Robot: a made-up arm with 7 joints. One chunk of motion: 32 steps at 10 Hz.
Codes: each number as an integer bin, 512 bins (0 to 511) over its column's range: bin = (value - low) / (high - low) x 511, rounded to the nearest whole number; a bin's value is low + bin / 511 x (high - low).
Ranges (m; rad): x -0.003..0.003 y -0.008..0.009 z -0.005..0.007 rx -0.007..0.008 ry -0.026..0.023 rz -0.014..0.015
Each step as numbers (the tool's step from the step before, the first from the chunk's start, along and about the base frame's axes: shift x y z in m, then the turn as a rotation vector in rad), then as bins.
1 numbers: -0.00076 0.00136 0.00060 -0.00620 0.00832 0.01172
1 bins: 191 281 238 27 358 453
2 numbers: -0.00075 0.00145 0.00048 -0.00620 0.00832 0.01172
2 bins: 192 284 233 27 358 453
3 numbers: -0.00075 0.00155 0.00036 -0.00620 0.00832 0.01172
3 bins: 192 287 228 27 358 453
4 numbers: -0.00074 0.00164 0.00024 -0.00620 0.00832 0.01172
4 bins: 192 290 223 27 358 453
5 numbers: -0.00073 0.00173 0.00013 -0.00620 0.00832 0.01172
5 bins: 193 292 218 27 358 453
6 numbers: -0.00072 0.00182 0.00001 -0.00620 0.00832 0.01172
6 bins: 194 295 213 27 358 453
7 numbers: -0.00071 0.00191 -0.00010 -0.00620 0.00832 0.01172
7 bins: 195 298 209 27 358 453
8 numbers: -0.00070 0.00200 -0.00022 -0.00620 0.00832 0.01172
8 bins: 196 301 204 27 358 453
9 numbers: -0.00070 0.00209 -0.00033 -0.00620 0.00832 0.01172
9 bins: 196 303 199 27 358 453
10 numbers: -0.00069 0.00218 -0.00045 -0.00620 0.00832 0.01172
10 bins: 197 306 194 27 358 453
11 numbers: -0.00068 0.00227 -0.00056 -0.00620 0.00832 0.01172
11 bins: 198 309 189 27 358 453
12 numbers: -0.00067 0.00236 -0.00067 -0.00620 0.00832 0.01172
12 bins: 198 311 184 27 358 453
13 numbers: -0.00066 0.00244 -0.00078 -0.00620 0.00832 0.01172
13 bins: 199 314 180 27 358 453
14 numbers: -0.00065 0.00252 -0.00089 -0.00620 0.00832 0.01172
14 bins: 200 316 175 27 358 453
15 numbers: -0.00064 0.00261 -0.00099 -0.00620 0.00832 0.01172
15 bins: 201 319 171 27 358 453
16 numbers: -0.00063 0.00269 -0.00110 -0.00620 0.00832 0.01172
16 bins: 202 321 166 27 358 453
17 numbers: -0.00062 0.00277 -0.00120 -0.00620 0.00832 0.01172
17 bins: 203 324 162 27 358 453
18 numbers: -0.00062 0.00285 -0.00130 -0.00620 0.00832 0.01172
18 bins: 203 326 158 27 358 453
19 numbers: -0.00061 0.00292 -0.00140 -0.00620 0.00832 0.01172
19 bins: 204 328 153 27 358 453
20 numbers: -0.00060 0.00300 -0.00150 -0.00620 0.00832 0.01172
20 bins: 204 331 149 27 358 453
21 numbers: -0.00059 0.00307 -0.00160 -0.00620 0.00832 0.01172
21 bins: 205 333 145 27 358 453
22 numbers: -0.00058 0.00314 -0.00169 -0.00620 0.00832 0.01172
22 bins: 206 335 141 27 358 453
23 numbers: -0.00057 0.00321 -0.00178 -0.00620 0.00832 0.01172
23 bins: 207 337 137 27 358 453
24 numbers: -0.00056 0.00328 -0.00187 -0.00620 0.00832 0.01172
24 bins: 208 339 133 27 358 453
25 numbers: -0.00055 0.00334 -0.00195 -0.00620 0.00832 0.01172
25 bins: 209 341 130 27 358 453
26 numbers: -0.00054 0.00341 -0.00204 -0.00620 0.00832 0.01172
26 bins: 210 343 126 27 358 453
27 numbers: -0.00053 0.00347 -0.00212 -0.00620 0.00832 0.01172
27 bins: 210 345 123 27 358 453
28 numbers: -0.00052 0.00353 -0.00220 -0.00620 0.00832 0.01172
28 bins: 211 347 119 27 358 453
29 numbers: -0.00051 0.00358 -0.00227 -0.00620 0.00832 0.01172
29 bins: 212 348 116 27 358 453
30 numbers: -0.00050 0.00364 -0.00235 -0.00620 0.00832 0.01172
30 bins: 213 350 113 27 358 453
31 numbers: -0.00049 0.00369 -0.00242 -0.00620 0.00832 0.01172
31 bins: 214 351 110 27 358 453
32 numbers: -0.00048 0.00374 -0.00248 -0.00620 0.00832 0.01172
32 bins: 215 353 107 27 358 453
